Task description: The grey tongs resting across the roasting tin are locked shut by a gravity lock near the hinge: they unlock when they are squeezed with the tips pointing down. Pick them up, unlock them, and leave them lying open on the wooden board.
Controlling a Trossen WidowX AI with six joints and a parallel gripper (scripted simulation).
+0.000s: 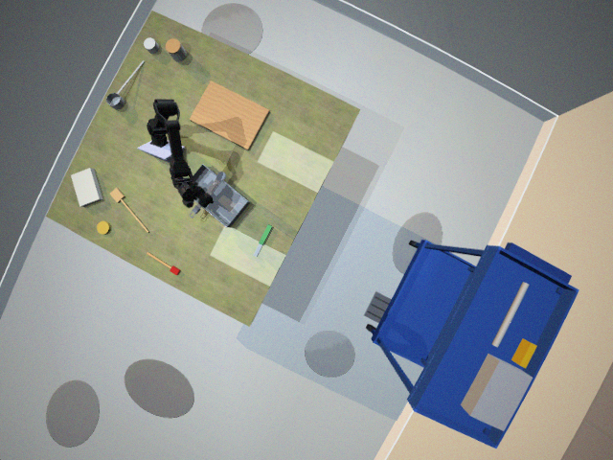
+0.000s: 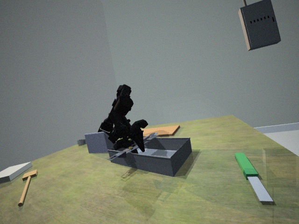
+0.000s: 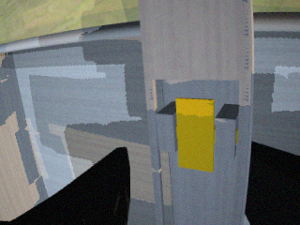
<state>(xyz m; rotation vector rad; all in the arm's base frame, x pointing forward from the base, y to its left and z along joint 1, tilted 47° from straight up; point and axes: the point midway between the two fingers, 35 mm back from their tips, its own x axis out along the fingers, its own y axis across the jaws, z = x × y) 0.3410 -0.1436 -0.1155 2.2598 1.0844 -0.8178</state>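
My gripper tip is now 30 mm to the right of the roasting tin and 20 mm short of it. Also, from my gripper tip: red-headed tool 410 mm to the right, 120 mm behind, 30 mm below; then green-handled knife 320 mm ahead, 110 mm to the right, 20 mm below; then yellow lock piece 30 mm behind, 30 mm above, 20 mm to the right.
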